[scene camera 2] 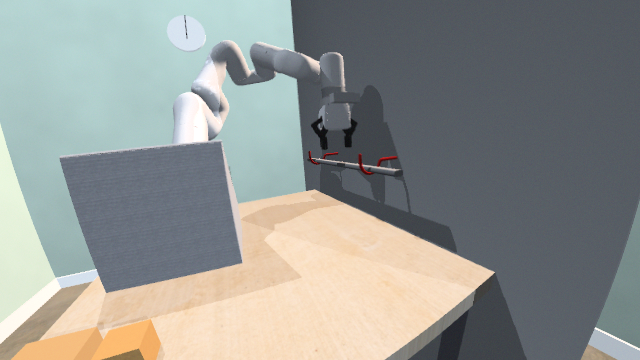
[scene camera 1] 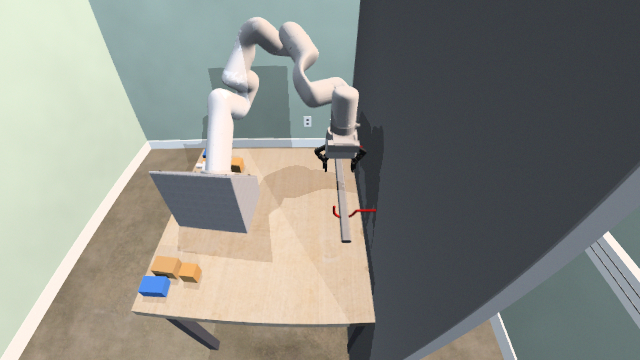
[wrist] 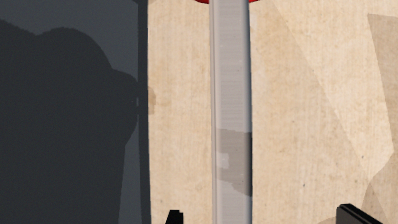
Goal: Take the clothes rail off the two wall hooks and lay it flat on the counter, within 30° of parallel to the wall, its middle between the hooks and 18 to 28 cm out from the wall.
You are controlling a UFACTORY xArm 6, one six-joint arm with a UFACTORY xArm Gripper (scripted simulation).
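Grey clothes rail point(scene camera 1: 341, 190) in sight.
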